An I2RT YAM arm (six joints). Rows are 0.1 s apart.
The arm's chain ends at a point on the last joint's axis. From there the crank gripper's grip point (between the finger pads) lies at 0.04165 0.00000 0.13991 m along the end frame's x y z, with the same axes.
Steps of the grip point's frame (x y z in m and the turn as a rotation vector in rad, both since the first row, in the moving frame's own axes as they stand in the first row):
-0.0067 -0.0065 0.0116 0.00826 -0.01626 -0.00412
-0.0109 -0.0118 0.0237 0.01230 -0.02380 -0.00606
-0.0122 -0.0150 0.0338 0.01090 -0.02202 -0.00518
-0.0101 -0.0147 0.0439 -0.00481 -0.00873 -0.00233
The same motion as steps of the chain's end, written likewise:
-0.0044 -0.0052 0.0109 0.00826 -0.01626 -0.00412
-0.0076 -0.0098 0.0228 0.01230 -0.02380 -0.00606
-0.0091 -0.0133 0.0329 0.01090 -0.02202 -0.00518
-0.0089 -0.0153 0.0435 -0.00481 -0.00873 -0.00233

